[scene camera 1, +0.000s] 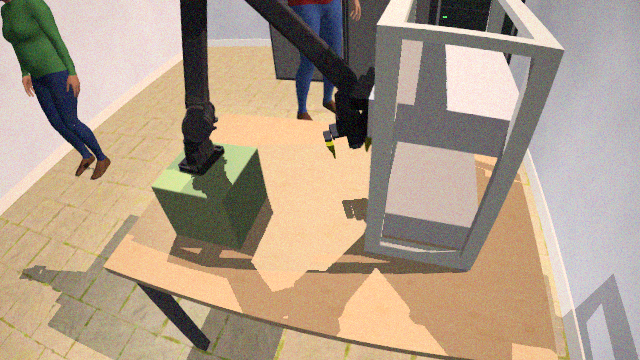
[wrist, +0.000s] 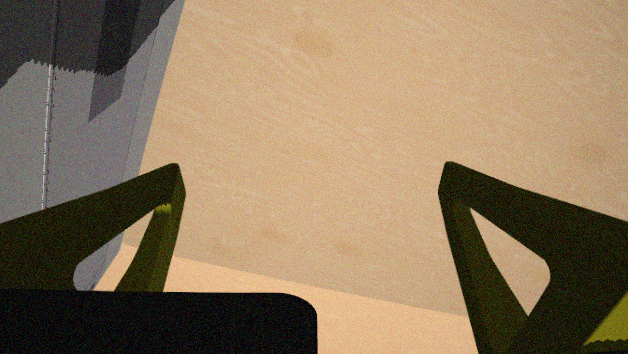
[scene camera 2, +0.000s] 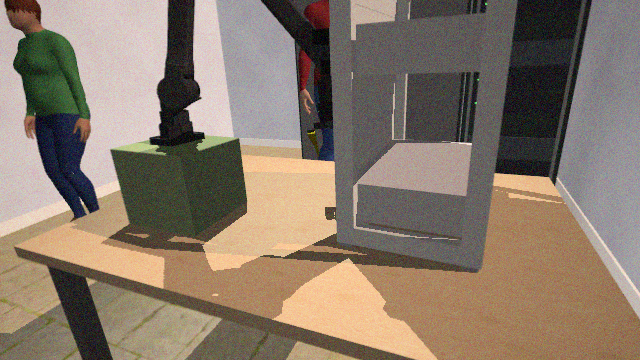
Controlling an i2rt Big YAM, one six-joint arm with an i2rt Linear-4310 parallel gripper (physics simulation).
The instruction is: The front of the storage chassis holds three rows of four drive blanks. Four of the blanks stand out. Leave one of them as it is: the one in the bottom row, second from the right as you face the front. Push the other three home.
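Frame: origin at the arm's base, x back, y right, z up, level; centimetres.
Seen in the pictures: gripper, between the fingertips: [scene camera 1: 350, 154] [wrist: 311, 177]; arm's base, origin of its link: [scene camera 1: 202, 160] [scene camera 2: 178, 140].
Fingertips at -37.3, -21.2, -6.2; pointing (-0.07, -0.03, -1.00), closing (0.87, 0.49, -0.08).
Offsets run from my fingertips to a thing's middle, as dx, dy, dz. "pt": to the spot under its first point. Level surfaces: height alone.
The storage chassis @[pt -25.8, +19.6, +26.5] [scene camera 1: 452, 131] [scene camera 2: 417, 47] appears to be the upper grey unit in the rack. Its drive-blank front faces the arm and is turned away from both scene cameras. Dark shapes at the rack's left post overlap the wrist, so single blanks cannot be told apart; no blank can be made out in the wrist view. My gripper [scene camera 1: 351, 153] [wrist: 311, 177] is open and empty, pointing down above the table, close to the rack's left post. One yellow-tipped finger shows in scene camera 2; the post hides the other.
The grey rack [scene camera 1: 382, 125] [scene camera 2: 345, 125] stands on the wooden table @[dz -13.8] [scene camera 1: 310, 200] [scene camera 2: 285, 200]. A lower grey unit @[pt -25.9, +6.0, -0.1] [scene camera 1: 435, 185] [scene camera 2: 412, 167] sits in it. The arm's green base block [scene camera 1: 205, 215] [scene camera 2: 155, 190] stands left. A grey surface [wrist: 75, 150] lies beside the left finger. Two people stand beyond the table.
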